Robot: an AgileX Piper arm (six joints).
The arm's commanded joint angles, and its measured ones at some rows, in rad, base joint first. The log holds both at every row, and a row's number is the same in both.
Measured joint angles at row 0: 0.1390, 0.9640, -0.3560, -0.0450, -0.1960, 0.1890
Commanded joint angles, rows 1 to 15: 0.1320, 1.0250, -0.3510, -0.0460, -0.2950, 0.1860; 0.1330, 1.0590, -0.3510, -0.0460, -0.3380, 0.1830; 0.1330, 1.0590, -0.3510, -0.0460, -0.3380, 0.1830; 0.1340, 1.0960, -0.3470, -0.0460, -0.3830, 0.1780; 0.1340, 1.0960, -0.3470, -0.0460, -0.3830, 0.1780; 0.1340, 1.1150, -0.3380, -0.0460, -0.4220, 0.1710; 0.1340, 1.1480, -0.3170, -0.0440, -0.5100, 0.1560; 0.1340, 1.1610, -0.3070, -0.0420, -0.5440, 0.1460; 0.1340, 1.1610, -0.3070, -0.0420, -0.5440, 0.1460; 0.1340, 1.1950, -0.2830, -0.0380, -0.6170, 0.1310; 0.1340, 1.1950, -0.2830, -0.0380, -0.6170, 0.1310; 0.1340, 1.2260, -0.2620, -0.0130, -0.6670, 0.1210; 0.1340, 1.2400, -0.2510, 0.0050, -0.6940, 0.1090; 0.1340, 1.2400, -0.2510, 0.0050, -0.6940, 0.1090; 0.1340, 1.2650, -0.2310, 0.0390, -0.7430, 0.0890
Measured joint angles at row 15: 0.1390, 1.2370, -0.2560, -0.0080, -0.6550, 0.1280
